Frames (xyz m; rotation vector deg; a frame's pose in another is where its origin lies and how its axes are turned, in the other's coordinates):
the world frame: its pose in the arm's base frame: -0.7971 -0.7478 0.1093 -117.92 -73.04 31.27
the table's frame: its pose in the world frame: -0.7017 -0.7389 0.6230 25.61 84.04 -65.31
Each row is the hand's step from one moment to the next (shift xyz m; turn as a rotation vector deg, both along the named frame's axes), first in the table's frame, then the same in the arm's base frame.
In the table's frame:
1: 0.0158 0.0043 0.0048 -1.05 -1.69 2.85
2: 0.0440 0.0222 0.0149 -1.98 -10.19 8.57
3: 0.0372 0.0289 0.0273 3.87 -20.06 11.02
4: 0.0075 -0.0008 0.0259 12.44 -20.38 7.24
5: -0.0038 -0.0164 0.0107 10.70 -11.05 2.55
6: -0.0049 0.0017 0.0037 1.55 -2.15 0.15
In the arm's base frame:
1: 0.0062 -0.0007 0.0159 -2.85 1.91 0.56
2: 0.0258 0.0039 0.0444 -12.79 2.93 3.00
3: 0.0253 0.0195 0.0441 -20.92 -2.04 9.85
4: -0.0084 0.0170 0.0192 -17.50 -8.68 15.52
5: -0.0196 0.0025 0.0028 -7.92 -7.41 11.20
6: -0.0012 0.0057 -0.0026 -1.55 -1.50 1.55

